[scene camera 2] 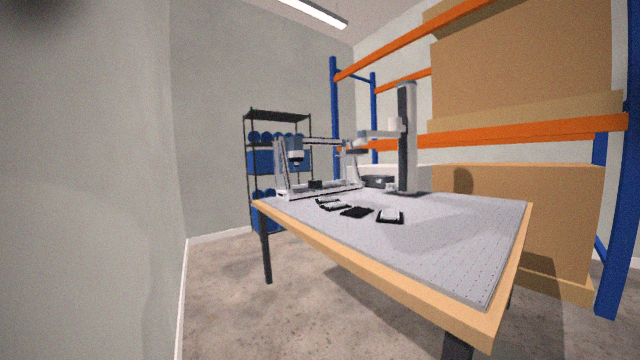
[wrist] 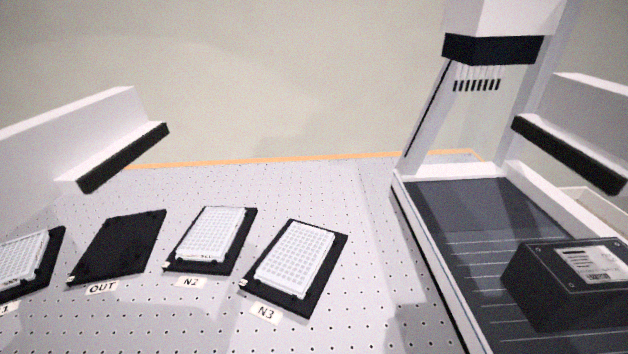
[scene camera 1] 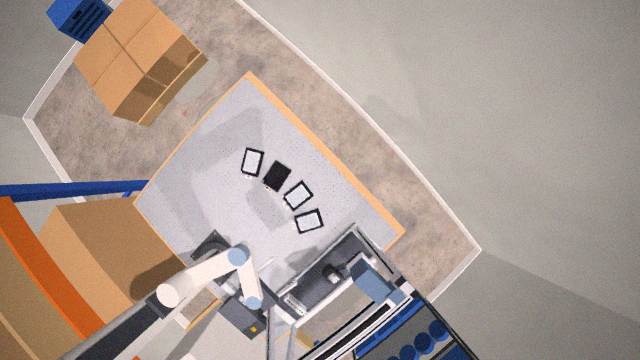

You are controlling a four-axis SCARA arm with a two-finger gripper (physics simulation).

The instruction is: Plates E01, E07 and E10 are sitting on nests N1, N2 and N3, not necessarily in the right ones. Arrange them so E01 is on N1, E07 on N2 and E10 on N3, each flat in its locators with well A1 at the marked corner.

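Where they show: gripper, fingertip midpoint: (scene camera 2: 341,155) (wrist: 331,104) (scene camera 1: 285,270); arm's base, link origin: (scene camera 2: 407,194).
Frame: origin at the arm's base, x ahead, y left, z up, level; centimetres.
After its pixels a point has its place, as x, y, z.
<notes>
In the wrist view a white well plate (wrist: 20,257) {65.4, 25.2, 3.9} (scene camera 1: 252,161) {66.0, 26.8, 3.6} (scene camera 2: 390,215) {68.2, 29.3, 3.8} sits on black nest N1 (wrist: 50,257) {66.5, 21.3, 2.5}, partly cut off at the left. A second plate (wrist: 212,232) {70.2, -8.2, 3.7} (scene camera 1: 298,195) {72.0, -8.0, 3.8} is on nest N2 (wrist: 237,240) {69.2, -12.8, 2.5}. A third plate (wrist: 295,257) {63.8, -23.8, 3.7} (scene camera 1: 309,221) {65.5, -24.1, 3.6} is on nest N3 (wrist: 325,267) {62.6, -28.5, 2.5}. All three look flat; their E labels and well A1 are too small to read. The OUT nest (wrist: 120,245) {69.0, 9.3, 2.5} (scene camera 1: 277,176) {70.6, 9.3, 2.4} (scene camera 2: 357,212) {72.3, 11.9, 2.5} holds no plate. My gripper (wrist: 331,104) {46.5, -28.6, 33.6} is wide open and empty, raised above the table and apart from the plates.
A gantry machine with a dark deck (wrist: 490,210) stands right of N3 in the wrist view, with a black labelled box (wrist: 555,285) {51.0, -51.5, 12.8} on it. Its pipetting head (wrist: 492,50) {69.6, -49.7, 32.2} hangs above. A dark box (scene camera 1: 243,316) {-9.4, -38.9, 12.7} is near the arm. The perforated table top (scene camera 1: 220,165) {48.3, 41.1, 1.3} has a wooden edge.
</notes>
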